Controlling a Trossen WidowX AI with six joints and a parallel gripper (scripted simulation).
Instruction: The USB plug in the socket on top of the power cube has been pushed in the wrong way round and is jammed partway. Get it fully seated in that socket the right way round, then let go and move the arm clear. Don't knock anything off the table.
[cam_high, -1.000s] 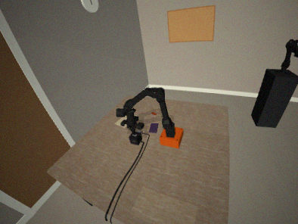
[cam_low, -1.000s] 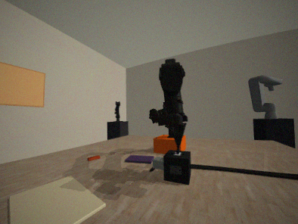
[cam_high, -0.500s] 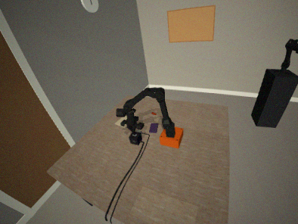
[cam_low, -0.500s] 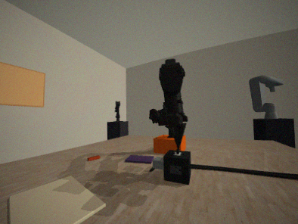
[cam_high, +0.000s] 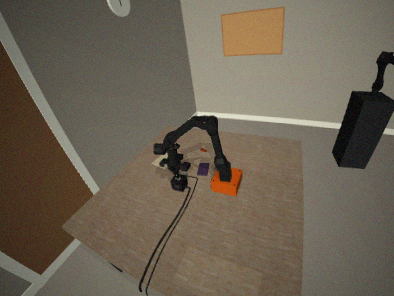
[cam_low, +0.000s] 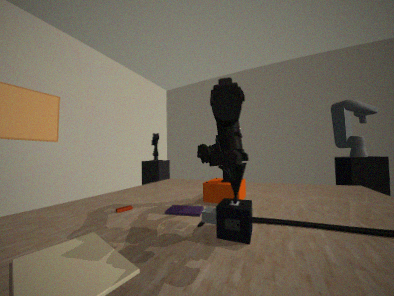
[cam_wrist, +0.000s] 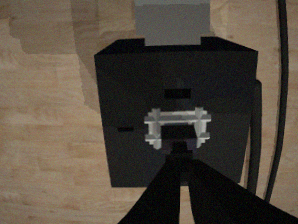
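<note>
My gripper tip is now 20 mm above the dark USB plug. Round my gripper tip: cream sheet 260 mm to the right, 230 mm ahead, 100 mm below; purple flat piece 190 mm to the right, 100 mm below, 100 mm behind; small red piece 410 mm to the right, 100 mm below, 40 mm behind.
</note>
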